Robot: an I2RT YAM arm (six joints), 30 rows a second.
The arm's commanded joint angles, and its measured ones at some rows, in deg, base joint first. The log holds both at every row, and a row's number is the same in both.
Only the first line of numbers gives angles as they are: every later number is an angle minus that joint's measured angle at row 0.
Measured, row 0: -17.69 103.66 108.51 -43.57 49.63 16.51
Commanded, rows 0 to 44: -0.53 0.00 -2.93 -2.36 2.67 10.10; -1.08 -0.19 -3.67 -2.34 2.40 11.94; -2.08 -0.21 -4.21 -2.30 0.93 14.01; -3.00 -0.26 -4.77 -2.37 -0.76 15.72; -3.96 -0.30 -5.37 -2.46 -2.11 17.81; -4.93 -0.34 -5.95 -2.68 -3.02 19.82; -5.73 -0.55 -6.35 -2.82 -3.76 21.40; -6.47 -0.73 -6.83 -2.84 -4.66 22.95; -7.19 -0.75 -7.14 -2.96 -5.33 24.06; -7.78 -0.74 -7.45 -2.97 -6.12 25.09; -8.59 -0.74 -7.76 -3.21 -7.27 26.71; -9.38 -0.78 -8.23 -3.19 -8.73 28.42; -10.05 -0.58 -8.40 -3.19 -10.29 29.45; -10.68 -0.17 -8.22 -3.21 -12.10 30.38; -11.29 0.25 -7.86 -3.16 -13.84 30.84; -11.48 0.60 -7.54 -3.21 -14.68 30.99; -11.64 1.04 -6.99 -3.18 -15.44 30.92; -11.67 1.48 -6.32 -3.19 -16.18 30.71; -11.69 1.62 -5.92 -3.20 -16.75 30.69; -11.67 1.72 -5.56 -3.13 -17.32 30.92; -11.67 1.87 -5.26 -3.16 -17.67 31.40; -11.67 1.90 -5.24 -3.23 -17.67 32.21; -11.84 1.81 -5.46 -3.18 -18.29 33.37; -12.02 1.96 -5.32 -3.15 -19.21 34.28; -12.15 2.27 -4.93 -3.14 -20.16 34.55; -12.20 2.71 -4.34 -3.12 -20.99 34.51; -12.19 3.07 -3.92 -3.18 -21.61 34.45; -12.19 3.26 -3.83 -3.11 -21.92 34.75; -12.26 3.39 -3.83 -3.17 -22.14 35.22; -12.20 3.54 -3.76 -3.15 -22.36 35.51; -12.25 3.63 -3.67 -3.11 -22.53 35.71; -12.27 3.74 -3.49 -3.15 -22.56 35.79; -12.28 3.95 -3.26 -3.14 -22.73 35.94; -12.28 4.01 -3.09 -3.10 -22.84 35.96; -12.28 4.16 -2.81 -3.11 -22.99 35.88; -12.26 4.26 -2.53 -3.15 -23.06 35.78; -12.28 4.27 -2.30 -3.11 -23.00 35.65; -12.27 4.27 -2.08 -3.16 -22.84 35.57; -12.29 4.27 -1.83 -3.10 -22.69 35.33; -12.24 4.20 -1.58 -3.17 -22.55 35.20; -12.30 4.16 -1.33 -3.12 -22.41 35.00; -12.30 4.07 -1.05 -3.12 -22.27 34.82; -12.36 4.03 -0.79 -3.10 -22.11 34.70; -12.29 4.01 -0.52 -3.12 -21.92 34.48; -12.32 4.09 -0.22 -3.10 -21.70 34.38
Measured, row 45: -12.13 4.30 -3.15 -2.54 -22.63 34.91
